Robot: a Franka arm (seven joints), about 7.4 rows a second.
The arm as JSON. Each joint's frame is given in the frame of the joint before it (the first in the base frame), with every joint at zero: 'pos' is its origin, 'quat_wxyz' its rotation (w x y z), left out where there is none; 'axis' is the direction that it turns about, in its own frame. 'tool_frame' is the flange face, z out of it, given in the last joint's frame.
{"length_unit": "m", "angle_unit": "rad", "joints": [
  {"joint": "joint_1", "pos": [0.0, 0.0, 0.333], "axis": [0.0, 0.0, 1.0]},
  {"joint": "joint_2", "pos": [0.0, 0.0, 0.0], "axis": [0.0, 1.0, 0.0]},
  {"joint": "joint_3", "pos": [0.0, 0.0, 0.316], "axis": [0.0, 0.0, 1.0]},
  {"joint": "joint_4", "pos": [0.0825, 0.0, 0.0], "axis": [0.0, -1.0, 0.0]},
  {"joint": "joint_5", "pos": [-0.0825, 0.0, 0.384], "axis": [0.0, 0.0, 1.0]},
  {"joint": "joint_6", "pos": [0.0, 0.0, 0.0], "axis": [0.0, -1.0, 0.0]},
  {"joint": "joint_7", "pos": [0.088, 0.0, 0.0], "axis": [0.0, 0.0, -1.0]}
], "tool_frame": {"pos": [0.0, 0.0, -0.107], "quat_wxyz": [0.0, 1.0, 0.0, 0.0]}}
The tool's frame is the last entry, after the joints.
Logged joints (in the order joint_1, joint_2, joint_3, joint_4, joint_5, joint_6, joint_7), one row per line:
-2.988 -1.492 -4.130 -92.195 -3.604 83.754 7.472
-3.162 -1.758 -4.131 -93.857 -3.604 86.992 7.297
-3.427 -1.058 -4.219 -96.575 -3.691 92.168 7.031
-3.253 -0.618 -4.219 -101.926 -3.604 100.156 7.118
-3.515 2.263 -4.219 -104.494 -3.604 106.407 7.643
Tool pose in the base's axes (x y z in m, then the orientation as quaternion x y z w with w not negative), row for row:
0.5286 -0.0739 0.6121 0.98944 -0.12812 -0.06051 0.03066
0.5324 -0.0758 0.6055 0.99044 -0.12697 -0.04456 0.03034
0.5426 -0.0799 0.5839 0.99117 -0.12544 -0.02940 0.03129
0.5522 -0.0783 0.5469 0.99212 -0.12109 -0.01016 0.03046
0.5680 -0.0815 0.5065 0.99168 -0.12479 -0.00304 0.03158
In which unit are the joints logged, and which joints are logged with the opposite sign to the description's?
The joints are logged in degrees. Opposite sign: none.
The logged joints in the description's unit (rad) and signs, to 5 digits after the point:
-0.05215 -0.02604 -0.07208 -1.60911 -0.06290 1.46178 0.13041
-0.05519 -0.03068 -0.07210 -1.63811 -0.06290 1.51830 0.12736
-0.05981 -0.01847 -0.07364 -1.68555 -0.06442 1.60864 0.12271
-0.05678 -0.01079 -0.07364 -1.77894 -0.06290 1.74805 0.12423
-0.06135 0.03950 -0.07364 -1.82376 -0.06290 1.85715 0.13340

